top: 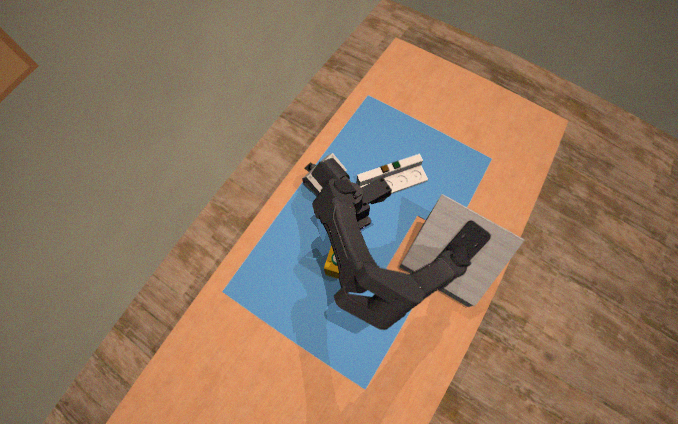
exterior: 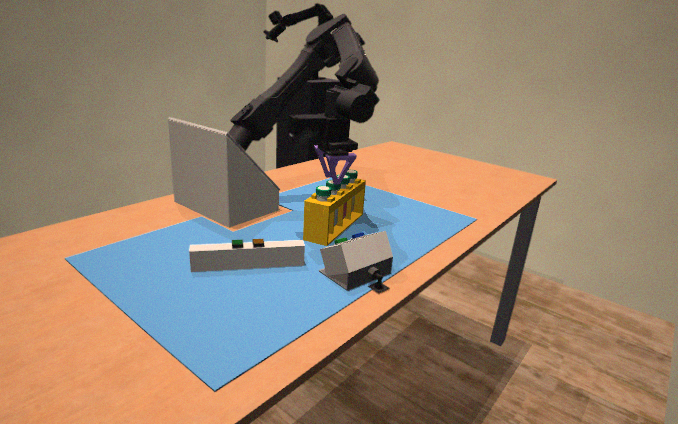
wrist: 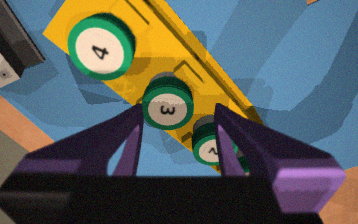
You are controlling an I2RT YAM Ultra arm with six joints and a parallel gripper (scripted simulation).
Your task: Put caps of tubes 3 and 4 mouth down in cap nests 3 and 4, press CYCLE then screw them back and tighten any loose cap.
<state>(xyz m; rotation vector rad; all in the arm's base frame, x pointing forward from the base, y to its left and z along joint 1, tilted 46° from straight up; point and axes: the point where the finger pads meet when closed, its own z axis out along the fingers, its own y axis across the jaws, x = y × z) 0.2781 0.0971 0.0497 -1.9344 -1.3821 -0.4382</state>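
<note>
The cap 3 lies 10 mm ahead of my hand and 20 mm below it. The rest, counted from my hand: cap 4 (20 mm ahead, 50 mm to the right, 20 mm below); then blue key (160 mm ahead, 80 mm to the right, 60 mm below); then cap 2 (10 mm behind, 50 mm to the left, 20 mm below).
</note>
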